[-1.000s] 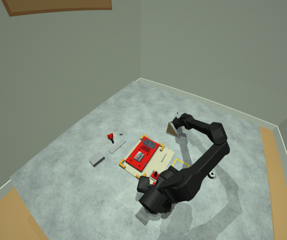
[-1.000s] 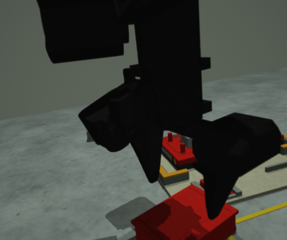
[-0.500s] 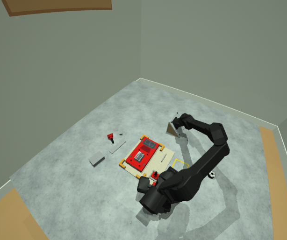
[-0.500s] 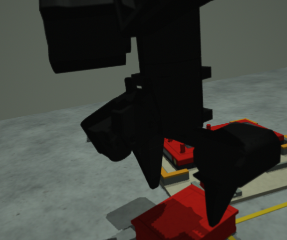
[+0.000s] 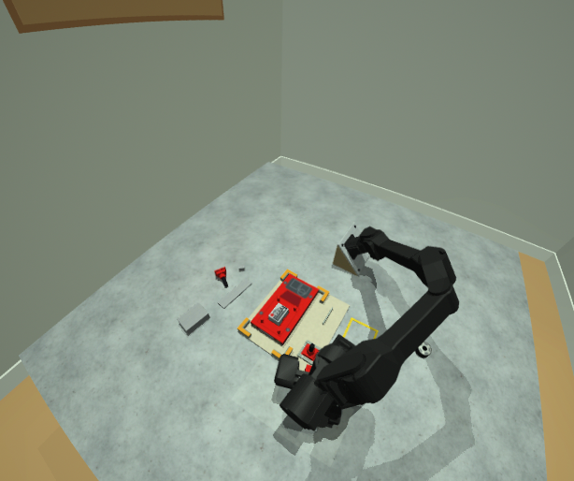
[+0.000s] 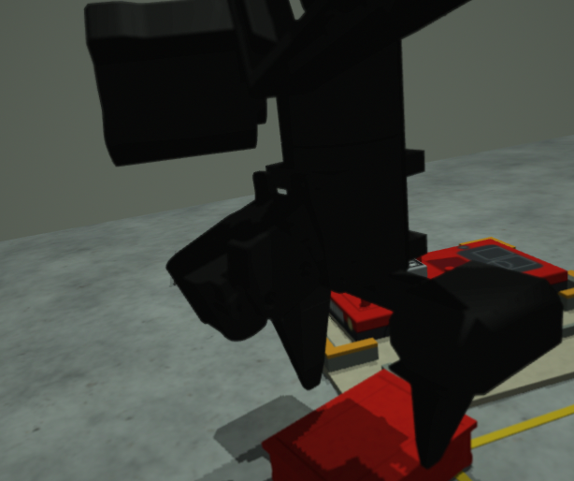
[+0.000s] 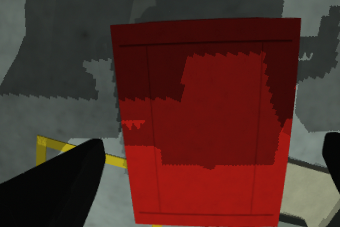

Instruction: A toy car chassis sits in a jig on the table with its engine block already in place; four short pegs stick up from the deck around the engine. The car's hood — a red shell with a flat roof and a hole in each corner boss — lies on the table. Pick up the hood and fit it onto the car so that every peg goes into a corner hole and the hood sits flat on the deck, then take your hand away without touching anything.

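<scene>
My gripper tip is now 1 cm above the red hood. Round my gripper tip: small wheel 25 cm behind, 20 cm to the left, 2 cm below; then grey strip 9 cm behind, 35 cm to the right, 3 cm below; then engine block 10 cm behind, 18 cm to the right, 1 cm below.
</scene>
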